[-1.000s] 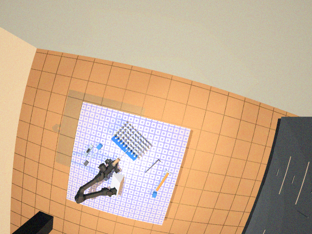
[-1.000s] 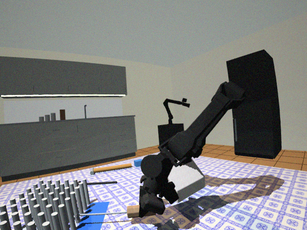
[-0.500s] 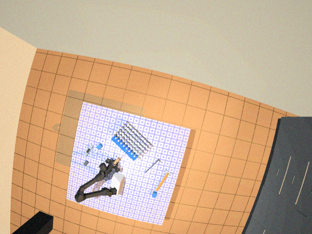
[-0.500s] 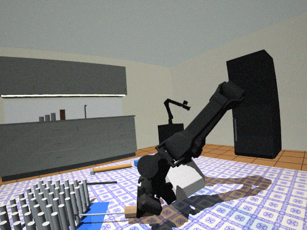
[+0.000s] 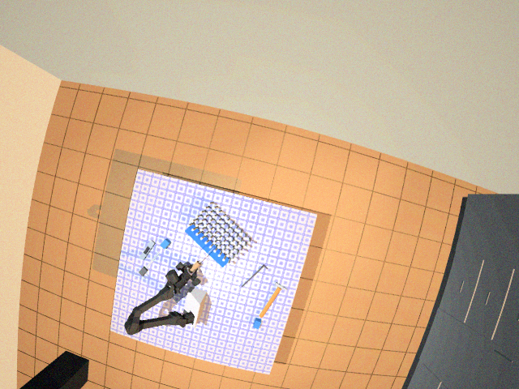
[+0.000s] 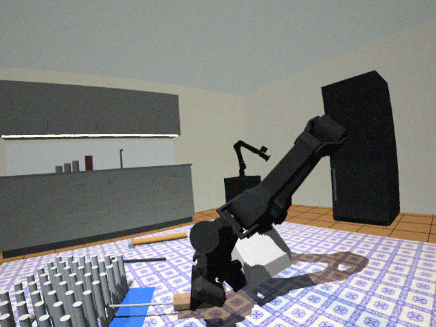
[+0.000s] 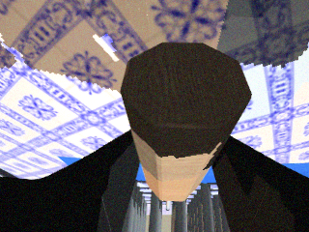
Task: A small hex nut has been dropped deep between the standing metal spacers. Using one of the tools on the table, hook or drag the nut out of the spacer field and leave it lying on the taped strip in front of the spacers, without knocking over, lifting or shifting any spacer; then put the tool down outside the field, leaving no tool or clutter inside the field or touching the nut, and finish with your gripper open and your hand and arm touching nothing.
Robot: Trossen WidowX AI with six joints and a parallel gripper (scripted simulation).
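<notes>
The blue taped strip lies 15 cm ahead of my gripper tip, 4 cm to the right of it and 3 cm below it.
</notes>
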